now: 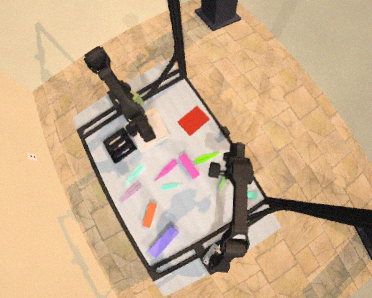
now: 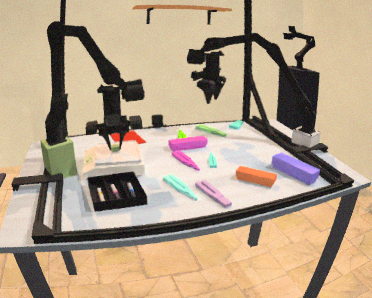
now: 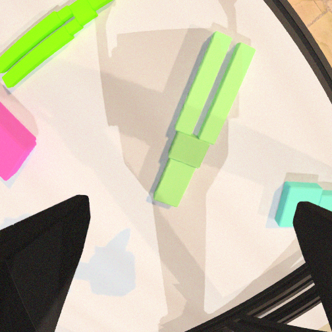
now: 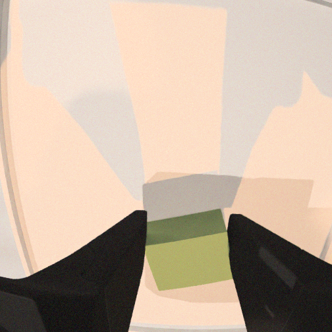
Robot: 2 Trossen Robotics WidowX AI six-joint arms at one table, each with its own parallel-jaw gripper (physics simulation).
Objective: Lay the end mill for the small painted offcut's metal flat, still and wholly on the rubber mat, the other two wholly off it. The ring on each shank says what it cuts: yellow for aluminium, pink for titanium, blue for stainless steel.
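Pixels of known places: left gripper, fingertip midpoint: (image 2: 212,101); right gripper, fingertip midpoint: (image 2: 115,149); left arm's base, link origin: (image 1: 217,259) (image 2: 307,130); right arm's base, link origin: (image 2: 56,140).
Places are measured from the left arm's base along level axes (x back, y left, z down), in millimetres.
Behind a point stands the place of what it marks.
Note:
A small olive-green painted block (image 4: 190,260) (image 2: 114,148) {y -338, x -681, z 13 mm} is between the fingers of my right gripper (image 4: 187,223), which is shut on it at or just above the top of a beige scale (image 1: 161,132) {y -364, x -610, z 25 mm} (image 2: 131,168) {y -233, x -682, z 44 mm}; contact is unclear. The scale's small display is unreadable. A black tray (image 1: 110,153) {y -100, x -800, z 65 mm} (image 2: 122,202) {y -98, x -800, z 57 mm} holds three end mills: one with a yellowish ring (image 2: 100,194) {y -175, x -828, z 60 mm}, one with a pink ring (image 2: 114,189) {y -175, x -780, z 60 mm}, one with a blue ring (image 2: 131,188) {y -152, x -735, z 60 mm}. The red mat (image 1: 193,120) {y -529, x -519, z 71 mm} (image 2: 129,136) {y -539, x -499, z 71 mm} lies flat behind the scale. My left gripper (image 2: 212,100) {y -365, x -209, z -64 mm} (image 3: 197,211) is open and empty, high above the table.
Under the left gripper lies a light green clamp (image 3: 182,150) (image 2: 210,130) {y -366, x -211, z 62 mm}, with a lime clamp (image 3: 47,37) (image 1: 206,158) {y -391, x -337, z 63 mm} and a teal piece (image 3: 300,200) (image 1: 252,195) {y -367, x -23, z 60 mm} nearby. Magenta (image 1: 189,166) {y -303, x -385, z 42 mm}, orange (image 1: 149,215) {y 28, x -405, z 44 mm} and violet (image 1: 163,241) {y 90, x -267, z 31 mm} blocks and several more clamps lie about. Black rails edge the table.

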